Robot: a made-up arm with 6 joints.
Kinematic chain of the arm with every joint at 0, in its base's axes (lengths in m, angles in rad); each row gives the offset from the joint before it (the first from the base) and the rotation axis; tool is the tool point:
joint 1: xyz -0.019 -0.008 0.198 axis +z
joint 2: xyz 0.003 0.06 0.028 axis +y
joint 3: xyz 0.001 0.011 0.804 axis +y
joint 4: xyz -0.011 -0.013 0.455 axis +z
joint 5: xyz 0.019 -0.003 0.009 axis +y
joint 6: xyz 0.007 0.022 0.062 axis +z
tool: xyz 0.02 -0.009 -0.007
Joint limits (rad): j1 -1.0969..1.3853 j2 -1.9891..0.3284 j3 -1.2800..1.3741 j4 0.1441..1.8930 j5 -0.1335..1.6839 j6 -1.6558..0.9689
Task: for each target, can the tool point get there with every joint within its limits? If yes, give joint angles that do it. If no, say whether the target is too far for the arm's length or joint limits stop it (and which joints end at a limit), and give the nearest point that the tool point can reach.
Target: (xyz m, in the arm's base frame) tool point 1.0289 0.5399 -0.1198
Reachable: no: joint limits stop it (at a limit: joint 2, joint 3, joint 4) | nearest point 0.6474 0.3404 0.8639 | short by 1.074 m
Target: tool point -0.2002 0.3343 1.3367
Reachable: yes | joints -0.7597 -0.0463 -0.8487 0.9469 1.3605 -0.3247
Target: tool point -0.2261 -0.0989 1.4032
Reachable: yes | joints 0.8576 -0.5162 0.8682 1.0872 0.3074 -0.9888
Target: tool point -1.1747 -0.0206 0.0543
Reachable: yes | joints 0.1165 -1.3696 -0.9459 1.4056 0.9463 -1.3542
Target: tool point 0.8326 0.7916 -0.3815
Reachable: no: joint limits stop it (at a limit: joint 1, joint 2, joint 3, joint 6) | nearest point -0.1862 0.6213 -0.5474 | short by 1.046 m
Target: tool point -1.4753 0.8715 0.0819
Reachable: no: too far | nearest point -1.1520 0.6762 0.1138 | short by 0.379 m
